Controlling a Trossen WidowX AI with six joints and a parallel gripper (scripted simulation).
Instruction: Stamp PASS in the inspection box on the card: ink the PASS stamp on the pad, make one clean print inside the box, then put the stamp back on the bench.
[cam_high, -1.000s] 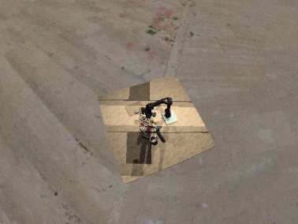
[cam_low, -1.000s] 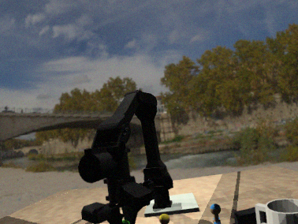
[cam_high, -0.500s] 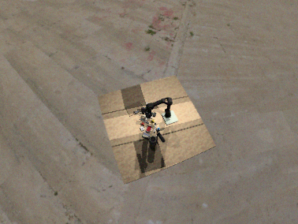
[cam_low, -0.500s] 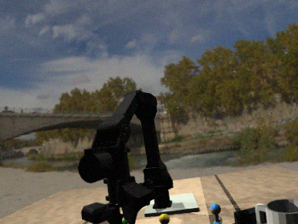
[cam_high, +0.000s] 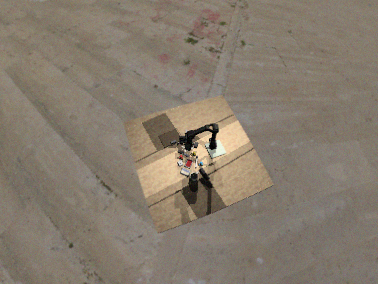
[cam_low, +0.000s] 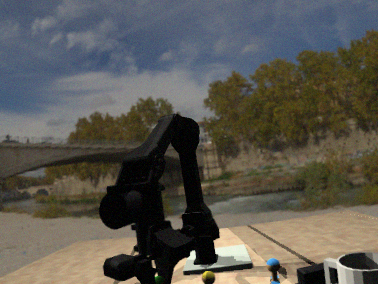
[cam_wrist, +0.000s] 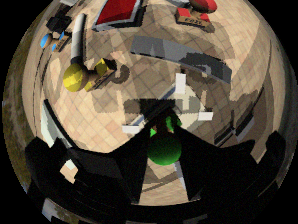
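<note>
The pale sheet is 10 mm ahead of my gripper tip, 10 mm to the right of it and 30 mm below it. The rest, counted from my gripper tip: yellow-knobbed stamp: 30 mm behind, 90 mm to the left, 10 mm below; then grey flat bar: 70 mm ahead, 50 mm to the left, 20 mm below; then green-topped stamp: right at my gripper tip.
</note>
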